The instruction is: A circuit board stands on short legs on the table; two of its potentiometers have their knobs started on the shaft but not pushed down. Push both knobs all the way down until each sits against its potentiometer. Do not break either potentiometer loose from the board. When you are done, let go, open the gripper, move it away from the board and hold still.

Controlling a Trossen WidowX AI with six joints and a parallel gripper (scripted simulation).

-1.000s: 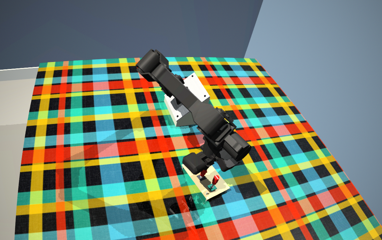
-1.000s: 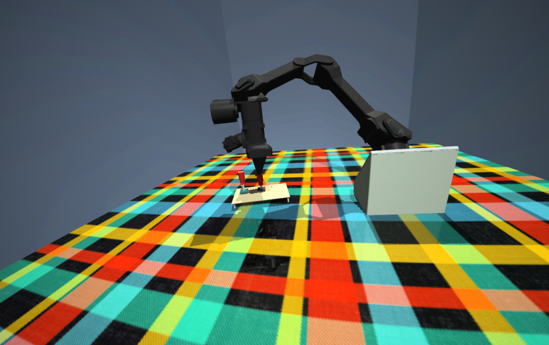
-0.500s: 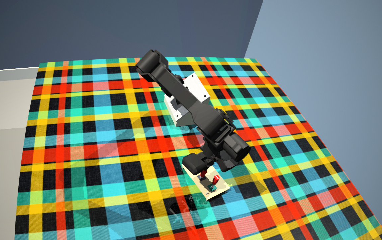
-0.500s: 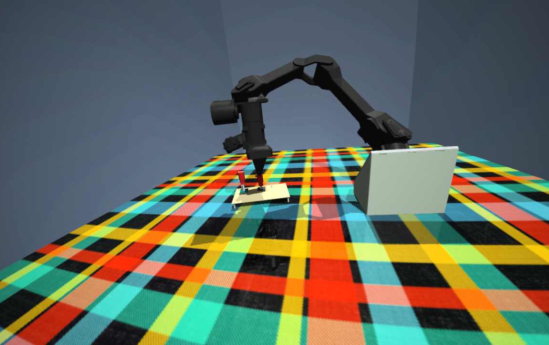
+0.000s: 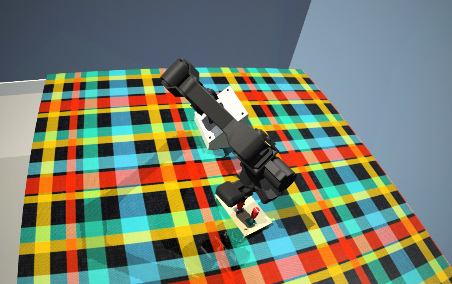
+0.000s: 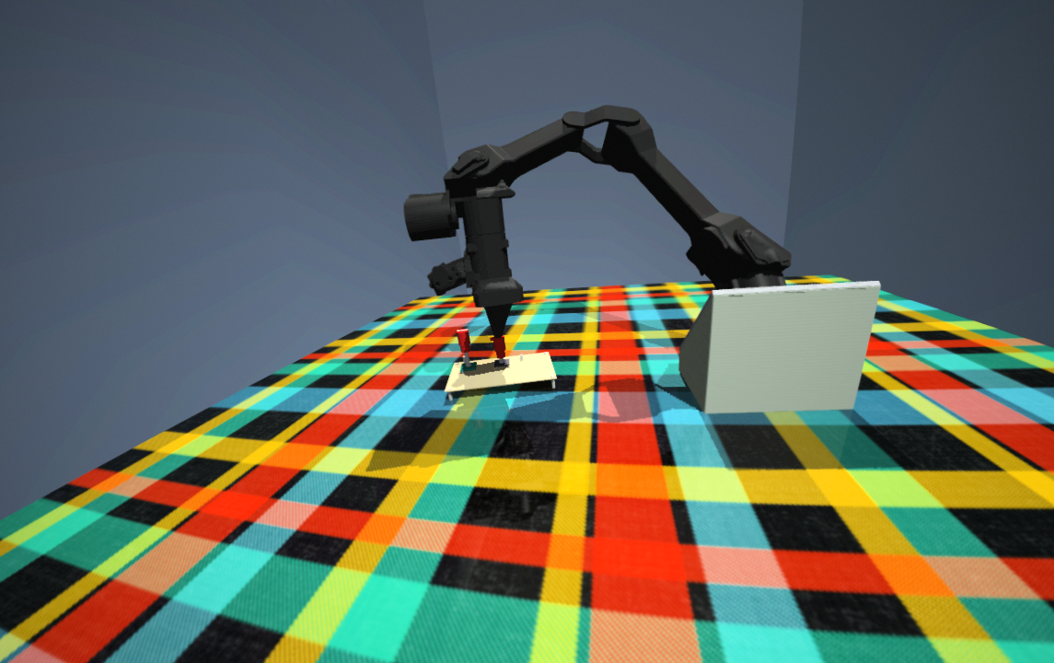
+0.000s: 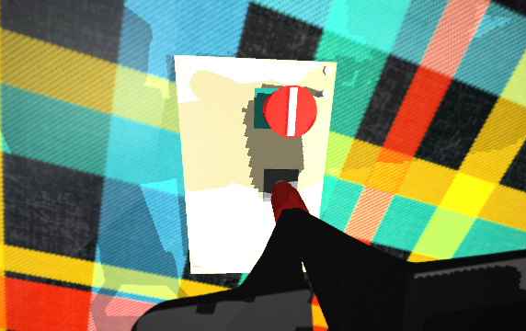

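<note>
The knob is 5 cm ahead of my gripper tip, 2 cm to the left of it and 1 cm above it.
</note>
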